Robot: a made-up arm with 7 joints.
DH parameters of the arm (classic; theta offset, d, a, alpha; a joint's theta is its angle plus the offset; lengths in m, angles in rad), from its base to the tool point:
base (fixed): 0 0.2 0 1.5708
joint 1: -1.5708 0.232 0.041 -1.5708
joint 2: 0 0.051 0.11 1.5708
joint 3: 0 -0.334 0.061 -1.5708
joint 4: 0 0.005 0.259 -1.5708
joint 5: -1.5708 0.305 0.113 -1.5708
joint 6: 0.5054 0 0.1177 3.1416
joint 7: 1.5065 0 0.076 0
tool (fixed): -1.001 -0.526 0 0
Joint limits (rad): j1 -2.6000..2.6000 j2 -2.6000..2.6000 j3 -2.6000..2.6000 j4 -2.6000..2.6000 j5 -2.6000..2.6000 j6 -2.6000..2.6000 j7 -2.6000..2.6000
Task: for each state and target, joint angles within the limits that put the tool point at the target. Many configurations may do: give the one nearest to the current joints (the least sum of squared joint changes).
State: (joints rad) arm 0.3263 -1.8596 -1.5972 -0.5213 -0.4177 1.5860 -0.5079
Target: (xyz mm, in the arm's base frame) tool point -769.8 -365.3 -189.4
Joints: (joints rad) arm 0.0886 -1.7418 -1.8191 -0.2260 -0.1910 1.6403 -0.5002
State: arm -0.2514 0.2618 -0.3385 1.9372 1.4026 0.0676 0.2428
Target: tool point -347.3 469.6 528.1
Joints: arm -0.1036 -0.0824 -0.2297 1.9205 1.6216 0.1251 0.2759
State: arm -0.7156 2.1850 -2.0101 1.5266 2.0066 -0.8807 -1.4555
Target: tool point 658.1 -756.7 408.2
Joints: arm -0.3918 1.8936 -1.9508 1.4550 2.0963 -0.8242 -1.4768
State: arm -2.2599 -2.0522 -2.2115 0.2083 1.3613 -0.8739 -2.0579
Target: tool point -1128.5 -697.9 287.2
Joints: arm -1.7850 -2.2800 -2.4888 0.7963 1.1582 -1.0791 -1.9426
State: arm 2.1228 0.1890 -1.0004 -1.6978 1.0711 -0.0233 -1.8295
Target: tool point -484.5 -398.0 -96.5
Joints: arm 1.3662 0.0892 -1.7492 -1.1728 1.4781 -0.3422 -1.6986
